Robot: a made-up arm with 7 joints. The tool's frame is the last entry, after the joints. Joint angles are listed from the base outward. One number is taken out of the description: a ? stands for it. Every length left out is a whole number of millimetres.
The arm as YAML. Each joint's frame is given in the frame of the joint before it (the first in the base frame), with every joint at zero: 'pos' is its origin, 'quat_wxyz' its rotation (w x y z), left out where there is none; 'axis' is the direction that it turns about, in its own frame. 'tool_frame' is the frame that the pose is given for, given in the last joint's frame.
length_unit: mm
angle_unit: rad
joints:
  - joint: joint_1
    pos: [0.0, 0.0, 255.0]
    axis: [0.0, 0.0, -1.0]
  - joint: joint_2
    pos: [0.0, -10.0, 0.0]
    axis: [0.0, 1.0, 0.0]
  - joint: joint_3
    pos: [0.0, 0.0, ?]
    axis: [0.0, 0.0, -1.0]
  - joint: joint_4
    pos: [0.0, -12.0, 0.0]
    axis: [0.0, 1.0, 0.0]
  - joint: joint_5
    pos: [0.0, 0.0, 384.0]
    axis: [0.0, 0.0, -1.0]
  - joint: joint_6
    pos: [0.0, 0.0, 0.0]
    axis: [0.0, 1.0, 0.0]
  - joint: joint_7
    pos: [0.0, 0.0, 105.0]
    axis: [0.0, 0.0, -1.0]
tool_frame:
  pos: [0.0, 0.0, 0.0]
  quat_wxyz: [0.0, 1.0, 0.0, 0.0]
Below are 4 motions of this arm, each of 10 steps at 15 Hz.
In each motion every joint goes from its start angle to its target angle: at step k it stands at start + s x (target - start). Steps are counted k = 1, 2, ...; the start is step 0. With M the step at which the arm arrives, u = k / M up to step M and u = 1 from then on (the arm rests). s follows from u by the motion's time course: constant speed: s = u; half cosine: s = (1 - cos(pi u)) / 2; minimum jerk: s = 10 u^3 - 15 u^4 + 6 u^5.
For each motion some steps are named. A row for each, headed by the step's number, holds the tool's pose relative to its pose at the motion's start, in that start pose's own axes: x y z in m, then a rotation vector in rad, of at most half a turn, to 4 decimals.
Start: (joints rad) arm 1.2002 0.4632 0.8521 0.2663 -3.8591 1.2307 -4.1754
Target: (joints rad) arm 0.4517 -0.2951 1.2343 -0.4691 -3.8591 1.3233 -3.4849
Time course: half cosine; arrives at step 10
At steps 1, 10:
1: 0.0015 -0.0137 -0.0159 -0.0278 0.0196 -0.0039
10: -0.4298 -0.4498 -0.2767 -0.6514 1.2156 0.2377

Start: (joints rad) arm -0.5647 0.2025 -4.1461 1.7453 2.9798 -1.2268 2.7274
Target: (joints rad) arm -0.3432 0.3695 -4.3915 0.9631 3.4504 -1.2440 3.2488
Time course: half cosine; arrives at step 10
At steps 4, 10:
4: -0.0338 -0.0375 0.1081 0.0995 0.3264 0.2813
10: -0.0042 -0.1084 0.3194 0.4570 0.8904 0.6923

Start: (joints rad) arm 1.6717 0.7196 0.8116 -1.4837 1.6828 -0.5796 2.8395
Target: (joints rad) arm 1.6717 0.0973 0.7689 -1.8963 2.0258 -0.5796 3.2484
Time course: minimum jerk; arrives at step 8
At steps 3, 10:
3: -0.0238 -0.1128 0.0069 -0.0817 0.0334 0.4186
10: 0.0434 -0.3754 0.0682 -0.3023 0.2109 1.5069

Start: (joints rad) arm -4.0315 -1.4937 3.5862 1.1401 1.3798 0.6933 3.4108
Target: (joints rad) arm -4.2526 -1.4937 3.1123 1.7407 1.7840 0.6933 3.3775
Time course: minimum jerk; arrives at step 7
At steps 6, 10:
6: 0.1705 0.2208 0.2213 -0.0589 -0.5181 0.7094
10: 0.1717 0.2267 0.2274 -0.0638 -0.5316 0.7278

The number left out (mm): 292.0
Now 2 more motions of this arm.
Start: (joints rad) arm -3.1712 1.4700 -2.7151 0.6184 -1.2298 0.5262 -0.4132
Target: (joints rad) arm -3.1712 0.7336 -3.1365 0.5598 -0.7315 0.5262 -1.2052
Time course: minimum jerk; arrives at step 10
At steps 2, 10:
2: 0.0110 0.0262 -0.0168 0.0435 -0.0225 -0.0414
10: 0.2279 0.4781 -0.0972 0.7924 -0.1561 -0.7307

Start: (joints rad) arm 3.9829 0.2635 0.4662 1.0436 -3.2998 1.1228 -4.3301
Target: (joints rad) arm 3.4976 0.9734 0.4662 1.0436 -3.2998 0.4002 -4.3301
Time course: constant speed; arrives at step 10
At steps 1, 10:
1: 0.0496 0.0257 0.0280 0.1142 -0.0870 -0.0397
10: 0.4158 0.0391 0.4497 0.9551 -1.0660 -0.1804

